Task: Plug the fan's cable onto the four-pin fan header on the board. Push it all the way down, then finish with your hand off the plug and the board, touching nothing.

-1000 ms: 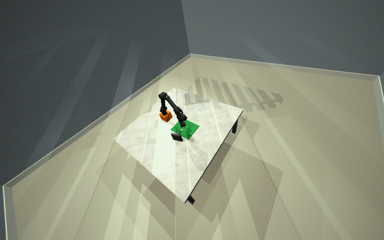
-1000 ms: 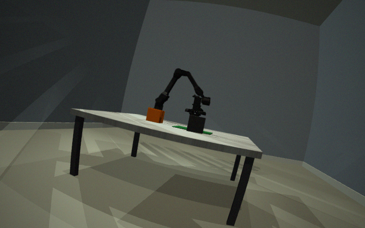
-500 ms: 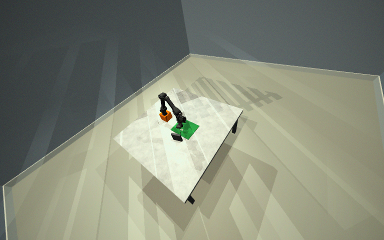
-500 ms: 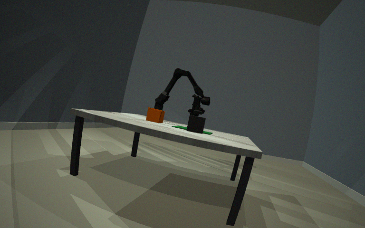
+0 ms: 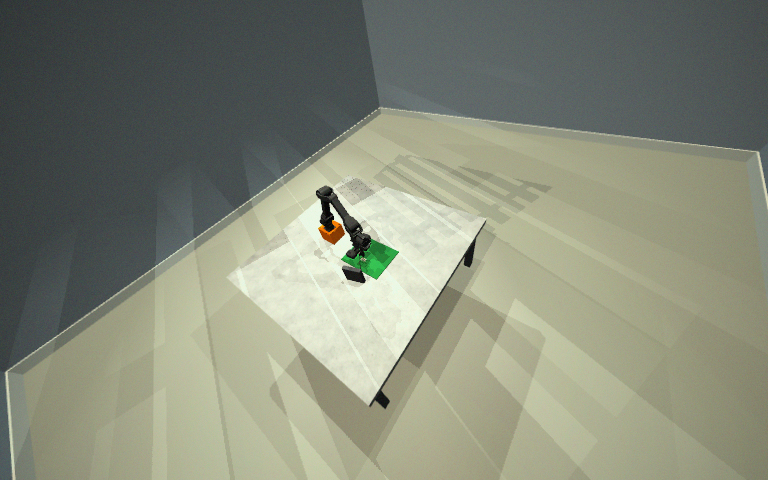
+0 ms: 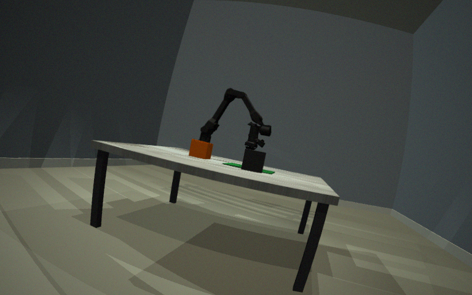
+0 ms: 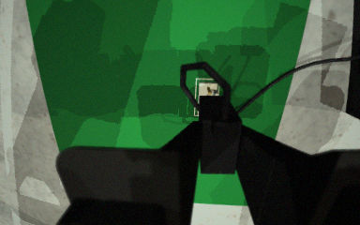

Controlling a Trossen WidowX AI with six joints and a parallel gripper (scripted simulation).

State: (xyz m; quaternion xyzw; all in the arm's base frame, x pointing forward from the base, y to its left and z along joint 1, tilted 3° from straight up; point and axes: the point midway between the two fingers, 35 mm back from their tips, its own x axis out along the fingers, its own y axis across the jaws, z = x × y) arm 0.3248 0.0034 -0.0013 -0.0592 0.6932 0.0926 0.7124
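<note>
Right now my gripper tip is 60 mm above the white four-pin fan header. From my gripper tip the other things lie so: black fan 120 mm to the right, 70 mm ahead; board 80 mm below, 50 mm to the left, 10 mm ahead; black plug 10 mm above.
</note>
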